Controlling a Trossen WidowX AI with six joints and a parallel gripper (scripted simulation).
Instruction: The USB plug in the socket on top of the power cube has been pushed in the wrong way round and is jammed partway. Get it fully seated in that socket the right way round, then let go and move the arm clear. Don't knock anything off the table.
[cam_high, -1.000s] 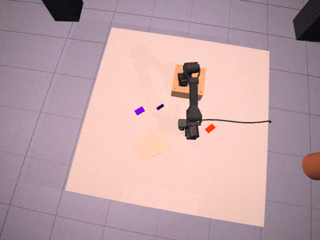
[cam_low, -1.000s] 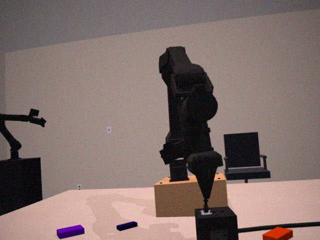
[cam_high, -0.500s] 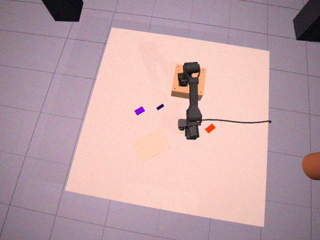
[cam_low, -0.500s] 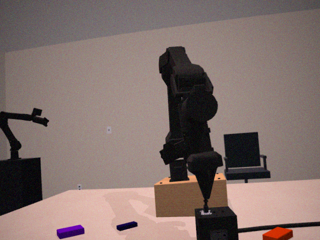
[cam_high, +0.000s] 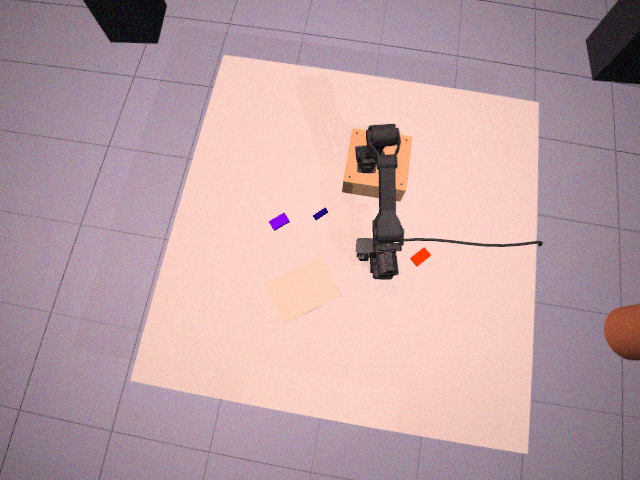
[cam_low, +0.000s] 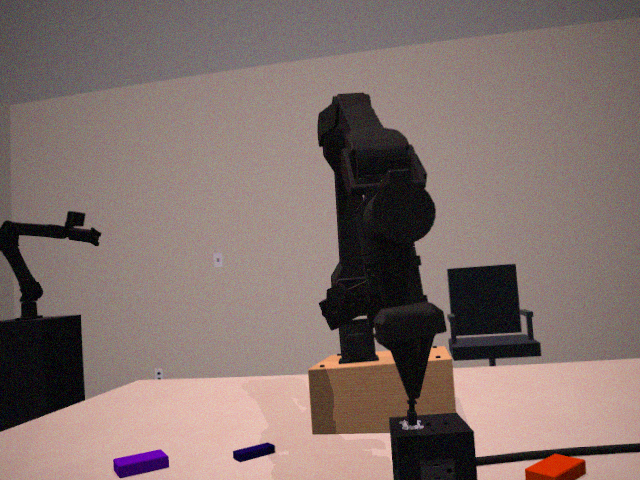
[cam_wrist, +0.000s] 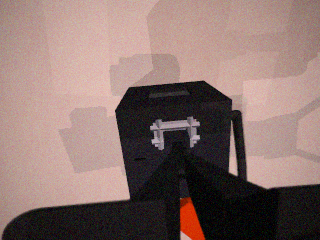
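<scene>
Right now my gripper tip is 20 mm above the dark USB plug. From my gripper tip the other things lie so: dark blue block (170 mm behind, 210 mm to the right, 100 mm below); silver-framed socket (40 mm below); orange block (30 mm behind, 150 mm to the left, 100 mm below).
</scene>
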